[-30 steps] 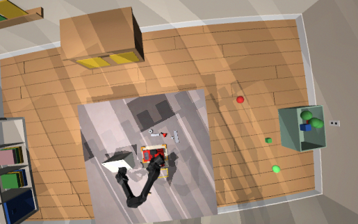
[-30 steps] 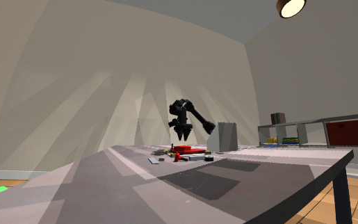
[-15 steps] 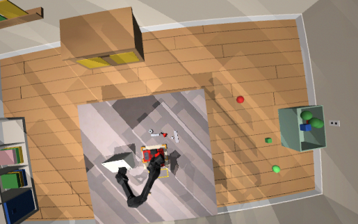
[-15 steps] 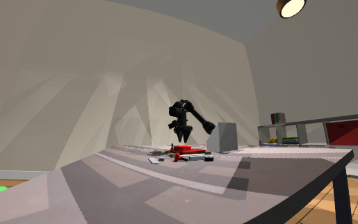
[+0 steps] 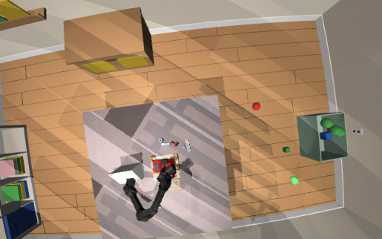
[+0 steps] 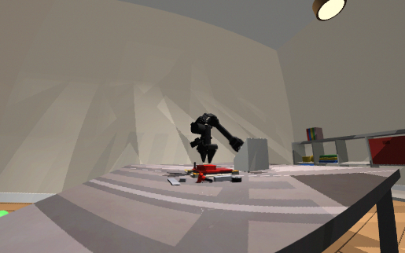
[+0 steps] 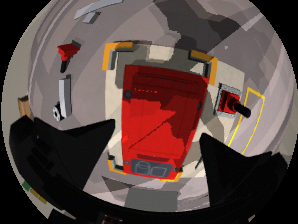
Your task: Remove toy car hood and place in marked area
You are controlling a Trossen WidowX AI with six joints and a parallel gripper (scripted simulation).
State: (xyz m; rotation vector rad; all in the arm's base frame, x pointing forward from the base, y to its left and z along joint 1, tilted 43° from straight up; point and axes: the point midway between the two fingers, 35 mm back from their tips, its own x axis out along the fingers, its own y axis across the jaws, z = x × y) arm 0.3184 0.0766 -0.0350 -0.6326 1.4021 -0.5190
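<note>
The hood is 20 mm below my gripper tip.
</note>
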